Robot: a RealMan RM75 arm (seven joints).
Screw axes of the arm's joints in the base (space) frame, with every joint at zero. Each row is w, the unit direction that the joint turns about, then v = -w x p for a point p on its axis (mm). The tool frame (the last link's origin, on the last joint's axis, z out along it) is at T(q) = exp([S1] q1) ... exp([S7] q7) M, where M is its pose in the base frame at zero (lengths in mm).
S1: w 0 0 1 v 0.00 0.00 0.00
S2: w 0 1 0 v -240.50 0.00 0.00
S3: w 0 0 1 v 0.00 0.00 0.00
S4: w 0 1 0 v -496.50 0.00 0.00
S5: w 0 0 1 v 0.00 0.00 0.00
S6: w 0 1 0 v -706.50 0.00 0.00
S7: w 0 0 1 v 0.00 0.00 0.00
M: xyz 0.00 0.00 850.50 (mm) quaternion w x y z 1 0 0 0
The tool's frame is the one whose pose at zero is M.
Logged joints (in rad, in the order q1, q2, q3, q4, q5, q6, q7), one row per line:
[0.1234 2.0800 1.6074 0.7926 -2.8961 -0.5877 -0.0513]
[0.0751 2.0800 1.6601 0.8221 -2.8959 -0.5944 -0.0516]
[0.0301 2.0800 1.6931 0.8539 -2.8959 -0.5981 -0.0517]
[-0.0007 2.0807 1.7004 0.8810 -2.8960 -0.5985 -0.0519]
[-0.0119 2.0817 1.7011 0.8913 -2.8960 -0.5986 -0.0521]
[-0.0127 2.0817 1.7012 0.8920 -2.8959 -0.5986 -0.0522]
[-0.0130 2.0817 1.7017 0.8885 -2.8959 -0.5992 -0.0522]
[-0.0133 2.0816 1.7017 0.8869 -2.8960 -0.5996 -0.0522]
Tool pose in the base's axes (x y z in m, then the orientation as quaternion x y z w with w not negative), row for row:
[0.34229 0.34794 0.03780 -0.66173 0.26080 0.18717 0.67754]
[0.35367 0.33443 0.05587 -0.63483 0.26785 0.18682 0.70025]
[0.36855 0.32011 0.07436 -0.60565 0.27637 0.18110 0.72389]
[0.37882 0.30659 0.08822 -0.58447 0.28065 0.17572 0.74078]
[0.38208 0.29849 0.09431 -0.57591 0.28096 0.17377 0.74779]
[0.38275 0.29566 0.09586 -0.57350 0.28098 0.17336 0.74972]
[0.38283 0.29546 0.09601 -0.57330 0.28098 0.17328 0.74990]
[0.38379 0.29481 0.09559 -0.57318 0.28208 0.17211 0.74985]
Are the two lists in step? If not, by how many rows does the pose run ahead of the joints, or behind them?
The pose runs 1 row behind the joints: the pose in row i belongs to the joints in row i - 1.
